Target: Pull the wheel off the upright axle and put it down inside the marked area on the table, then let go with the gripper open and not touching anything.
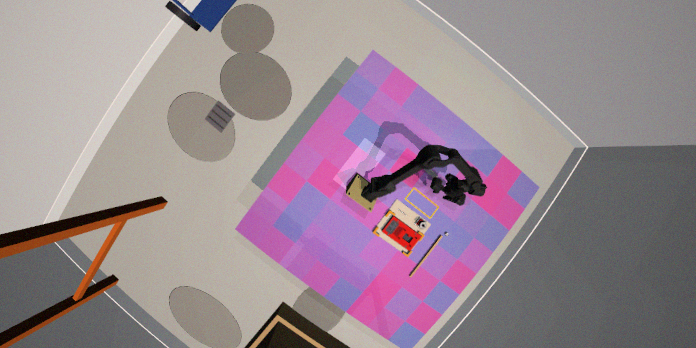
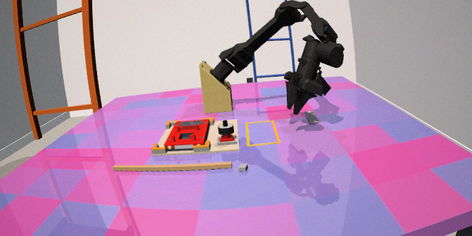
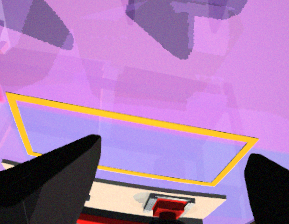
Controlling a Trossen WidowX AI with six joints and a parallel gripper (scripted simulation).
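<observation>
The black wheel lies 18 cm to the right of my gripper tip, 4 cm ahead of it and 2 cm below it. Also, from my gripper tip: black axle: 18 cm to the right, 4 cm ahead, 2 cm below; grey cube: 21 cm ahead, 15 cm to the right, 5 cm below; wooden strip: 32 cm to the right, 18 cm ahead, 5 cm below.
</observation>
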